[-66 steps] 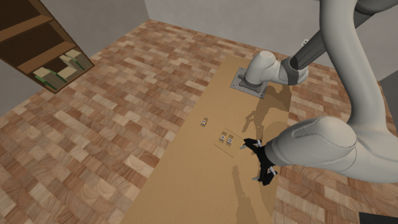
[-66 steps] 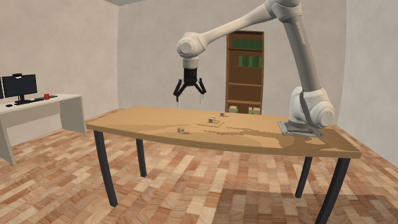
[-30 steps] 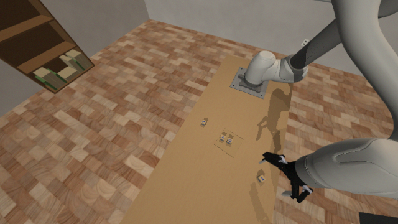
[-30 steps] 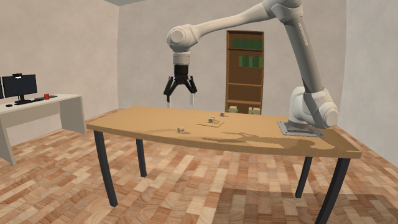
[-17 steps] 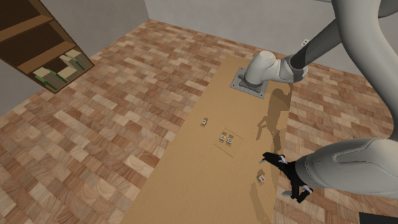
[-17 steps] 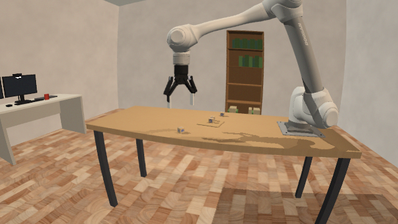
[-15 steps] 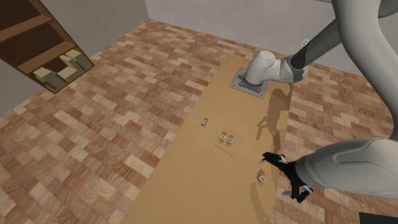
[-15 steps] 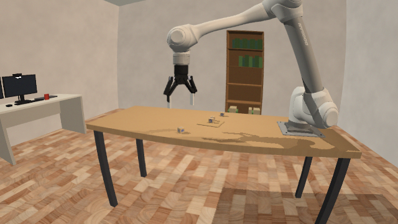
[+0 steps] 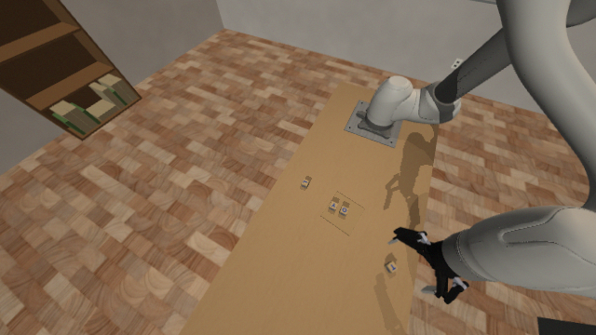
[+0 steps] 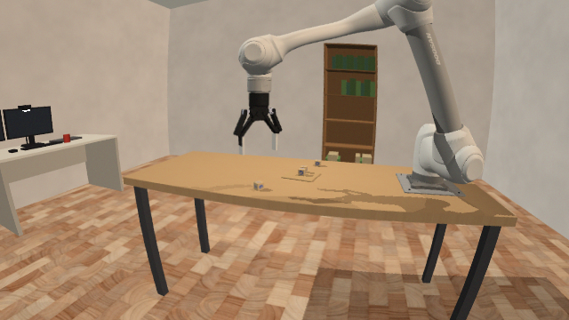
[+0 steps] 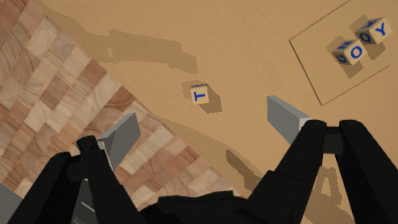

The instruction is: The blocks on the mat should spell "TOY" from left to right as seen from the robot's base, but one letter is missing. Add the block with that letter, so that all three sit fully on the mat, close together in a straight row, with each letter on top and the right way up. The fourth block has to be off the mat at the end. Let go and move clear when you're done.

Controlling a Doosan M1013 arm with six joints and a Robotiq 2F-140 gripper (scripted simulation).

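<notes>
The T block is 10 mm to the left of my hand and 140 mm below it. The rest, counted from my hand: O block: 110 mm behind, 230 mm to the right, 140 mm below; then thin mat: 110 mm behind, 230 mm to the right, 150 mm below; then Y block: 110 mm behind, 280 mm to the right, 140 mm below.
</notes>
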